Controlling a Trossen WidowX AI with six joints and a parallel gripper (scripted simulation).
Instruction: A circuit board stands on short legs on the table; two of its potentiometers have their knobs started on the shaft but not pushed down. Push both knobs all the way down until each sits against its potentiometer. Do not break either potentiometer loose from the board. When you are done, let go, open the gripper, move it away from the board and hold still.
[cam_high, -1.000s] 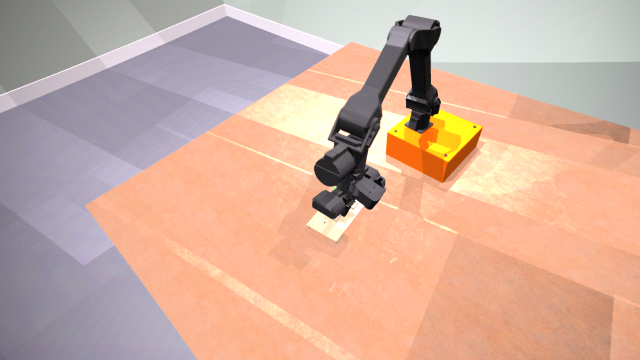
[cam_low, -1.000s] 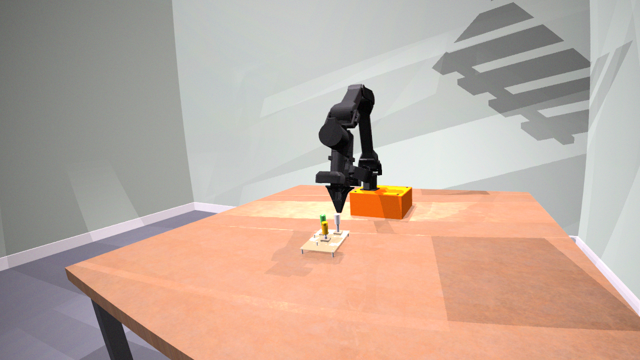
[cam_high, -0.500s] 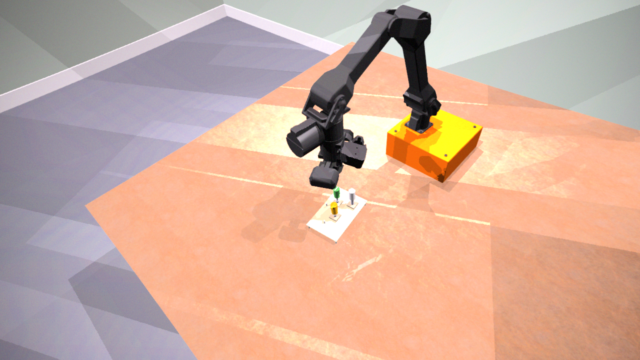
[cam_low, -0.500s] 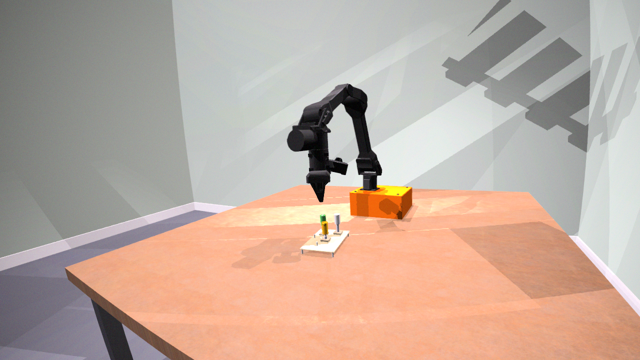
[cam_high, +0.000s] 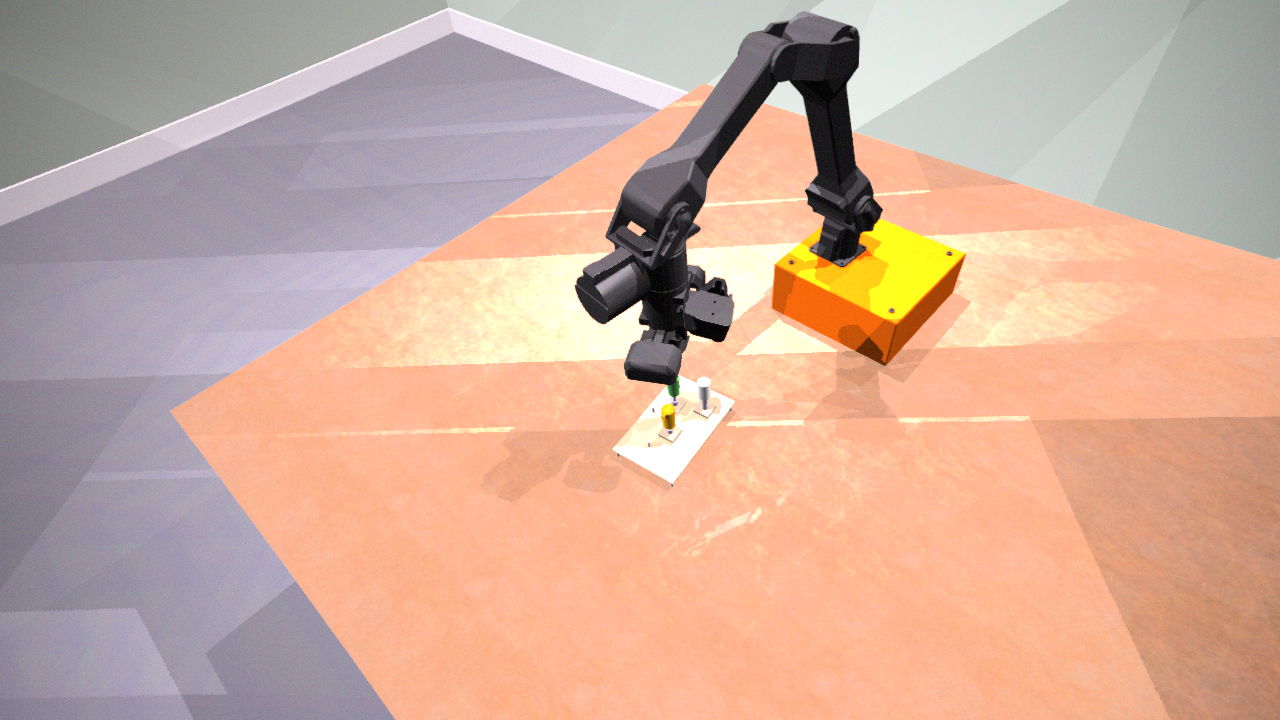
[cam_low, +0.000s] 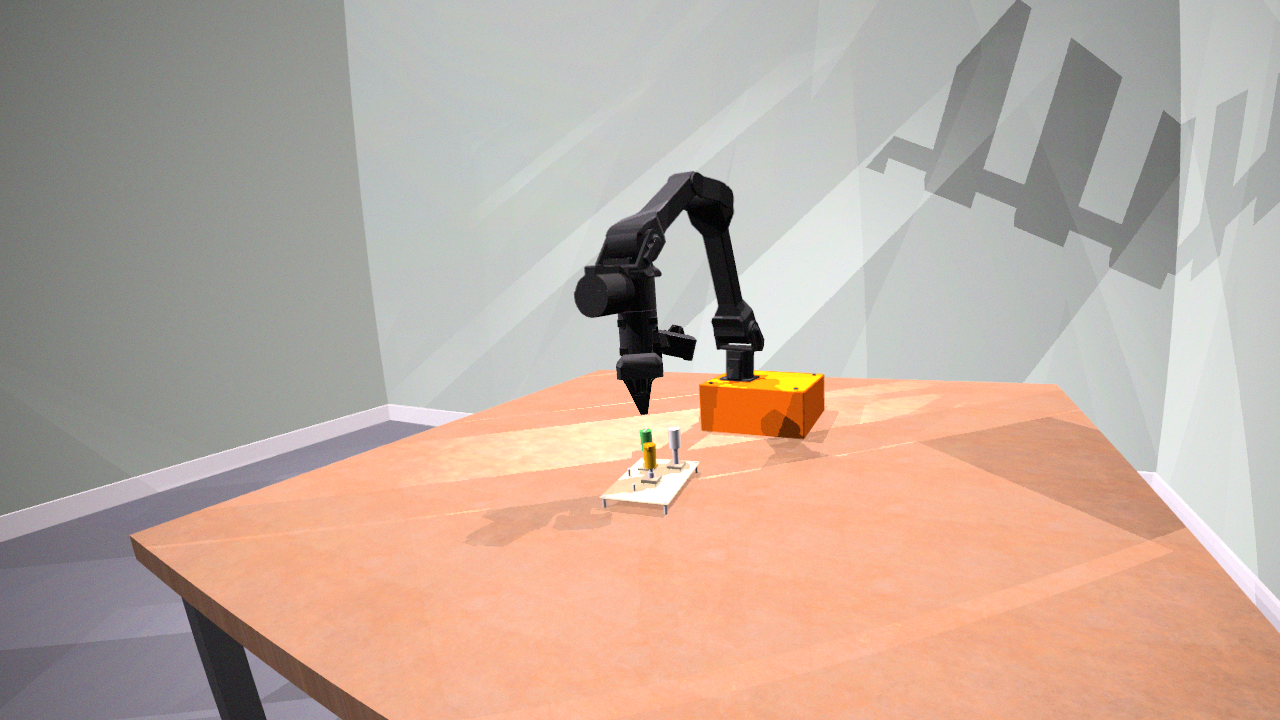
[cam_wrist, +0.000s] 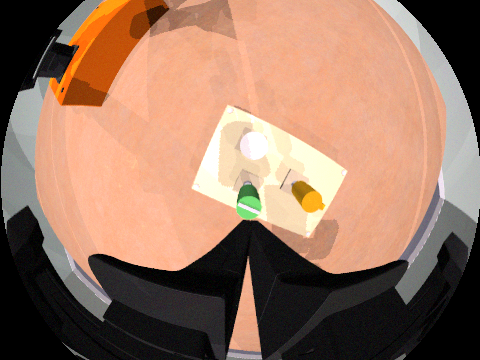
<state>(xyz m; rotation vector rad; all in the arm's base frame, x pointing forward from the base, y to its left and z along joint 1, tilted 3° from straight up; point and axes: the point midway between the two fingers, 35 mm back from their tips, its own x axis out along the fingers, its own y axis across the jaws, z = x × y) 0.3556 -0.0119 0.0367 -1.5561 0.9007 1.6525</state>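
Right now the green knob is 4 cm below my gripper tip. Round my gripper tip: yellow knob 4 cm ahead, 3 cm to the left, 5 cm below.
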